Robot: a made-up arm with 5 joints. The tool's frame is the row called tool.
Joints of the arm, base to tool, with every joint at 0 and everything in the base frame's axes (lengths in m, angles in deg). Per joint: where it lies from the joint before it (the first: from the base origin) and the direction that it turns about. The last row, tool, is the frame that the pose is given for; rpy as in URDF.
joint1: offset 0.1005 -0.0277 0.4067 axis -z
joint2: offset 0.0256 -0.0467 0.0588 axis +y
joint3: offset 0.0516 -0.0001 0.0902 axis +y
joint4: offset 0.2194 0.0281 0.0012 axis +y
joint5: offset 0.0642 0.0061 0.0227 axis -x
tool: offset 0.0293 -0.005 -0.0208 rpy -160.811 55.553 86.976
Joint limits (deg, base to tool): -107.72..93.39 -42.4..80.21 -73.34..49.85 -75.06..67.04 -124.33..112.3
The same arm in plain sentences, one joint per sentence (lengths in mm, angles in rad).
The arm has five revolute joints in a row. What follows holds with every joint at zero, and every direction is one of the base frame's.
The first joint is mounted 100.5 mm along +x and 27.7 mm along -y and 406.7 mm along +z from the base frame's origin and turns about -z, from -1.8801 to 1.63 rad.
The second joint is mounted 25.6 mm along +x and 46.7 mm along -y and 58.8 mm along +z from the first joint and turns about +y, from -0.74 to 1.3999 rad.
The third joint is mounted 51.6 mm along +x and 0.1 mm along -y and 90.2 mm along +z from the second joint and turns about +y, from -1.28 to 0.87 rad.
The fourth joint is mounted 219.4 mm along +x and 28.1 mm along +y and 1.2 mm along +z from the third joint and turns about +y, from -1.31 to 1.1701 rad.
The fifth joint is mounted 64.2 mm along +x and 6.1 mm along +y and 22.7 mm along +z from the fourth joint and turns about -x, from -2.17 to 1.96 rad.
The tool frame, which is the frame that the pose is given for, is mounted 29.3 mm along +x and 5 mm along -y and 20.8 mm along -z from the fifth joint; its axes are the base frame's turned by roll -2.8067, pitch 0.9696 and yaw 1.518 rad (as in URDF: about the fixed x, then y, then z).

